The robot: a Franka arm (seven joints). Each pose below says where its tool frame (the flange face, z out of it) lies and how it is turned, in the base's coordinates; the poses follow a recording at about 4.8 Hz.
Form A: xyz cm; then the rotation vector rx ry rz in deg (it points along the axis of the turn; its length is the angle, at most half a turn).
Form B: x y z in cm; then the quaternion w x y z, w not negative. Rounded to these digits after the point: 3 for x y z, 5 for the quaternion.
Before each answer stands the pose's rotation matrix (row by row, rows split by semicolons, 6 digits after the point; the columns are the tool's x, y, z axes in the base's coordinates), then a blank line. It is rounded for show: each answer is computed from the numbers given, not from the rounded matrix.
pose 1, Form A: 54.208 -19.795 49.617 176.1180 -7.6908 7.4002
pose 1, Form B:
0.992689 -0.089537 0.080943; -0.084330 -0.994275 -0.065614; 0.086354 0.058308 -0.994557

54.208 -19.795 49.617 0.03105 0.99769 -0.04357 0.04192
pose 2, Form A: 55.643 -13.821 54.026 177.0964 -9.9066 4.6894
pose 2, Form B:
0.992372 -0.112578 0.050232; -0.110213 -0.992767 -0.047613; 0.055229 0.041713 -0.997602

55.643 -13.821 54.026 0.02238 0.99784 -0.05582 0.02642
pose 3, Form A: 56.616 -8.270 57.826 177.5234 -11.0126 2.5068
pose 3, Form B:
0.991940 -0.124048 0.025831; -0.123006 -0.991654 -0.038622; 0.030406 0.035133 -0.998920

56.616 -8.270 57.826 0.01848 0.99781 -0.06190 0.01409
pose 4, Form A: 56.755 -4.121 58.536 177.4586 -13.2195 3.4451
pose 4, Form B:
0.988221 -0.148744 0.035973; -0.147382 -0.988351 -0.037955; 0.041200 0.032207 -0.998632

56.755 -4.121 58.536 0.01760 0.99690 -0.07426 0.01935
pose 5, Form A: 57.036 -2.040 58.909 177.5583 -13.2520 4.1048
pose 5, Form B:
0.987868 -0.149087 0.043475; -0.147558 -0.988380 -0.036493; 0.048411 0.029635 -0.998388

57.036 -2.040 58.909 0.01658 0.99682 -0.07440 0.02304
